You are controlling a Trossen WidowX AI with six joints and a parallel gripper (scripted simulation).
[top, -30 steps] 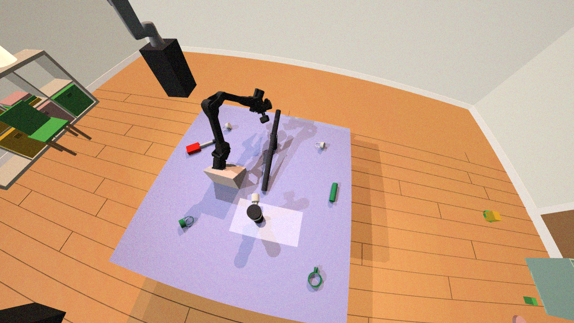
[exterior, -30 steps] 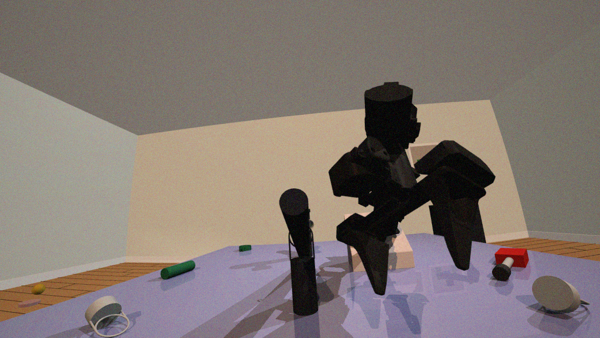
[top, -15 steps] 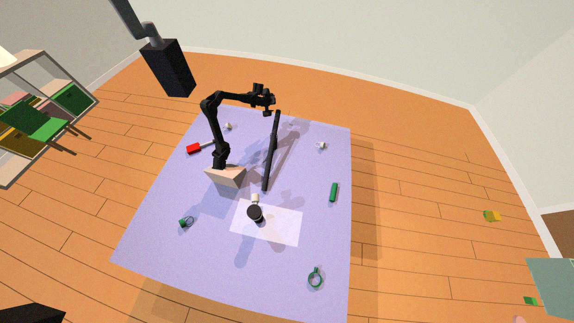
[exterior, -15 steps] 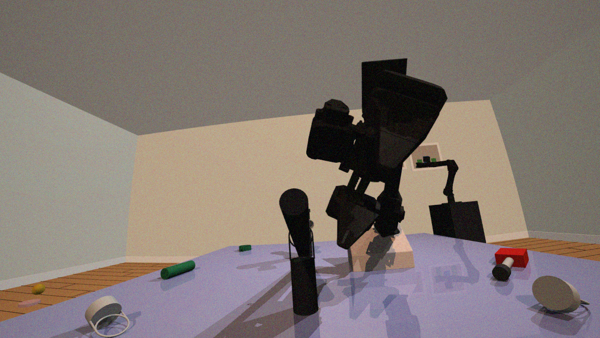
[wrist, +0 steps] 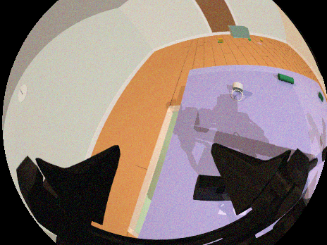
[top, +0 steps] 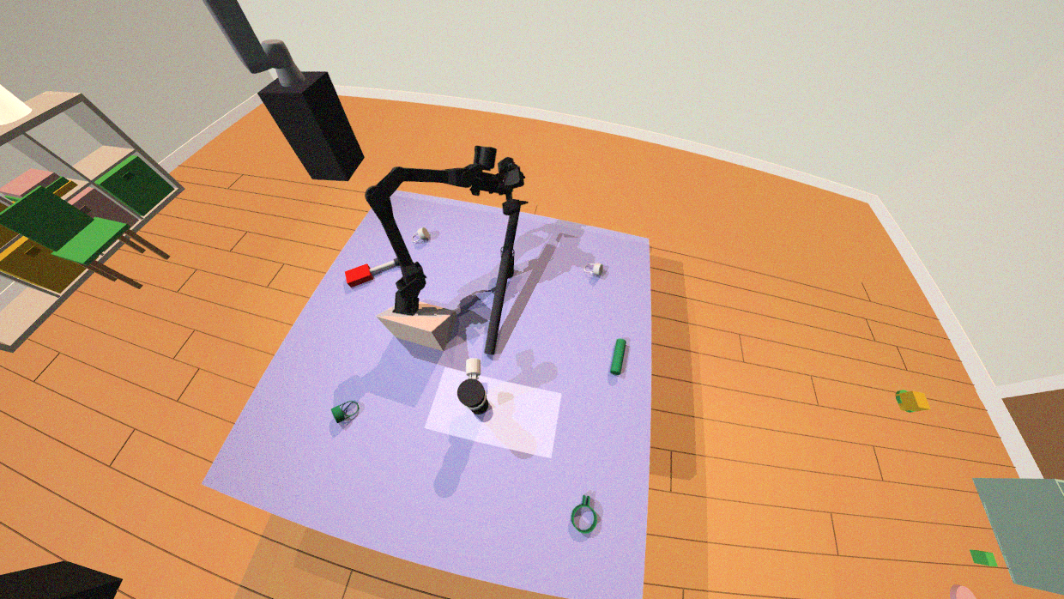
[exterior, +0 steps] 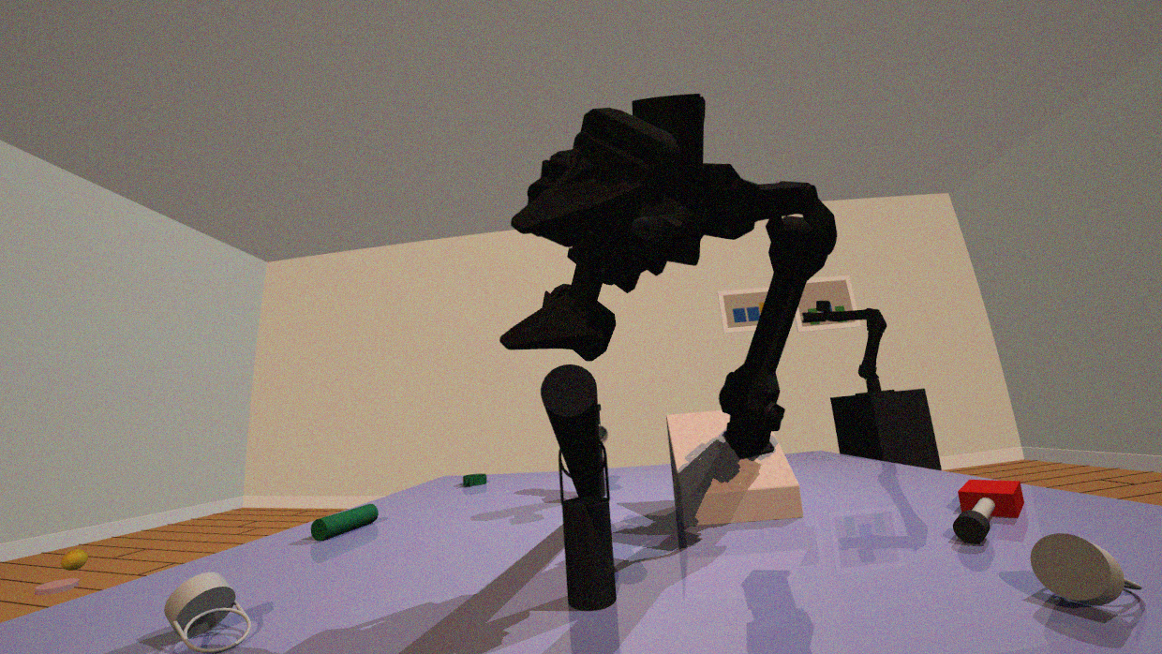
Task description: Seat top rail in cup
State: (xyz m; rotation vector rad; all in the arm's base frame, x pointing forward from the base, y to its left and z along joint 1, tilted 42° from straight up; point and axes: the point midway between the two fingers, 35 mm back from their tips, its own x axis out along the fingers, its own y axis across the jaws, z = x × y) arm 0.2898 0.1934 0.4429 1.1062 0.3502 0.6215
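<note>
The rail-end cup lies 8 cm behind my gripper tip, 63 cm to the right of it and 11 cm below it. Round my gripper tip: green cylinder 38 cm ahead, 50 cm to the right, 24 cm below.
</note>
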